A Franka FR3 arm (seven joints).
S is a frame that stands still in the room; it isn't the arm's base.
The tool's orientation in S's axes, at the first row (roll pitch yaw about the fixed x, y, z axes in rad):
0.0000 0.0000 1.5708
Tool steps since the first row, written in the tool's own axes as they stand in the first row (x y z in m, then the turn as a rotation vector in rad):
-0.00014 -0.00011 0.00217 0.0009 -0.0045 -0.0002
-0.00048 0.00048 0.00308 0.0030 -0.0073 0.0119
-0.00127 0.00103 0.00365 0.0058 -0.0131 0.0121
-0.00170 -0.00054 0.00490 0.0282 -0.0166 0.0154
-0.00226 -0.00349 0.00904 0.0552 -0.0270 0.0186
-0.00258 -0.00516 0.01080 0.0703 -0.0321 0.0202
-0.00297 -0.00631 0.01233 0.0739 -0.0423 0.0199
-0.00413 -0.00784 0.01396 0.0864 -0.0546 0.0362
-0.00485 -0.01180 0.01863 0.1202 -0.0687 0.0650
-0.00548 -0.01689 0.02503 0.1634 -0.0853 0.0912
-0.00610 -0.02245 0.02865 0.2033 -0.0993 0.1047
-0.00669 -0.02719 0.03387 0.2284 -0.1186 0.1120
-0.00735 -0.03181 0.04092 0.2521 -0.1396 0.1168
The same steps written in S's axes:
0.00011 -0.00014 0.00217 0.0045 0.0009 -0.0002
-0.00048 -0.00048 0.00308 0.0073 0.0030 0.0119
-0.00103 -0.00127 0.00365 0.0131 0.0058 0.0121
0.00054 -0.00170 0.00490 0.0166 0.0282 0.0154
0.00349 -0.00226 0.00904 0.0270 0.0552 0.0186
0.00516 -0.00258 0.01080 0.0321 0.0703 0.0202
0.00631 -0.00297 0.01233 0.0423 0.0739 0.0199
0.00784 -0.00413 0.01396 0.0546 0.0864 0.0362
0.01180 -0.00485 0.01863 0.0687 0.1202 0.0650
0.01689 -0.00548 0.02503 0.0853 0.1634 0.0912
0.02245 -0.00610 0.02865 0.0993 0.2033 0.1047
0.02719 -0.00669 0.03387 0.1186 0.2284 0.1120
0.03181 -0.00735 0.04092 0.1396 0.2521 0.1168

